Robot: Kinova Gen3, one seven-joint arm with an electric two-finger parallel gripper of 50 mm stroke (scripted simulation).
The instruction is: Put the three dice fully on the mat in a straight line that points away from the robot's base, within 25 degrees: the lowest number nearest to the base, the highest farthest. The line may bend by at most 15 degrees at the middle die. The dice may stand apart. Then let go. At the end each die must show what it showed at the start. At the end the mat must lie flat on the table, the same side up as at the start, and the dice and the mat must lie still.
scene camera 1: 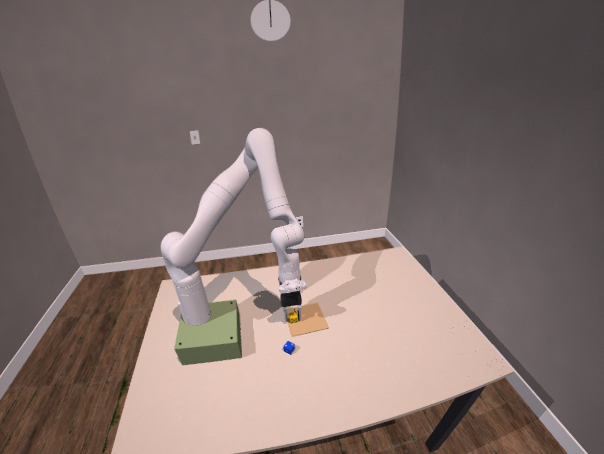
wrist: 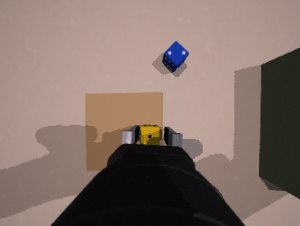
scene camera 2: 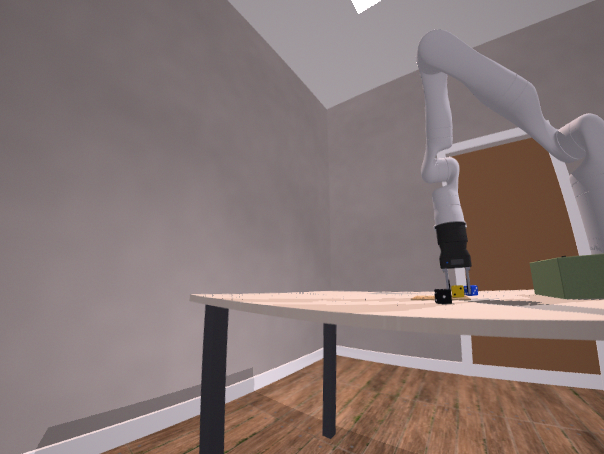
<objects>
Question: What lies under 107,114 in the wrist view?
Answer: A tan mat.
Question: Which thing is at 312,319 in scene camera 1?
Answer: A tan mat.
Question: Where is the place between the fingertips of the gripper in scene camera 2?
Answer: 458,292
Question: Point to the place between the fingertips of the gripper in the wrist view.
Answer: At 151,132
</objects>
